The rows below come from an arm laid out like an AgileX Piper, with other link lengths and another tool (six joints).
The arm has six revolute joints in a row. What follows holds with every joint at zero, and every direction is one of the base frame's. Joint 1 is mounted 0.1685 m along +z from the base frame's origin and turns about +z. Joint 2 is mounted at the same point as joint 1 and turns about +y. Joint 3 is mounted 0.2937 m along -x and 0.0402 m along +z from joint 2 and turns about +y. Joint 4 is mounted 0.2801 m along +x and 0.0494 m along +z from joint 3 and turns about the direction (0.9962, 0, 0.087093). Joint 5 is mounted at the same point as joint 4 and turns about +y. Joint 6 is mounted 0.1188 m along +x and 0.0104 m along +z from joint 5 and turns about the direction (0.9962, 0, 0.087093). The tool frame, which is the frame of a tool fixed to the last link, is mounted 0.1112 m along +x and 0.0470 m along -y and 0.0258 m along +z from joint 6; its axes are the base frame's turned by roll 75.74, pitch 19.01 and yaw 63.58 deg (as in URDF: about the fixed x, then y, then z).
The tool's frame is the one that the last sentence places.
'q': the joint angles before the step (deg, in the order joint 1, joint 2, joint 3, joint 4, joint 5, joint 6). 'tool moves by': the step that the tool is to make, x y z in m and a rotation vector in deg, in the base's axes. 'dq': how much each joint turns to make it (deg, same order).
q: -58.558 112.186 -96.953 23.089 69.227 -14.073
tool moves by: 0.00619 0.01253 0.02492 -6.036 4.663 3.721
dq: 4.801 -3.425 -0.001 -7.878 0.250 2.504
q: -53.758 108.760 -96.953 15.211 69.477 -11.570
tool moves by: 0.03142 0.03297 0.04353 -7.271 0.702 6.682
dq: 7.780 -5.069 -0.003 -5.664 -0.351 1.530
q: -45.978 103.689 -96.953 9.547 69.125 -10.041
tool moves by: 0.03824 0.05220 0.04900 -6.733 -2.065 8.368
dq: 9.413 -5.536 0.000 -4.059 -0.577 0.963
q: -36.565 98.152 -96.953 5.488 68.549 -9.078
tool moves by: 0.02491 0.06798 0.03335 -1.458 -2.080 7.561
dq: 9.023 -4.563 0.002 -0.888 1.891 1.720
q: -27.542 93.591 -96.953 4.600 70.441 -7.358
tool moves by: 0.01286 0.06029 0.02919 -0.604 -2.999 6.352
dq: 7.719 -4.006 -0.001 -0.137 0.901 1.625
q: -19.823 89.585 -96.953 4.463 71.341 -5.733
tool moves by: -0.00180 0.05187 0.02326 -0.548 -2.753 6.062
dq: 6.462 -4.626 1.575 0.000 0.222 0.494
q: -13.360 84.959 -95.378 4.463 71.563 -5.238
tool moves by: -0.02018 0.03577 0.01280 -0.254 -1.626 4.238
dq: 4.324 -5.940 4.068 0.001 0.220 0.124
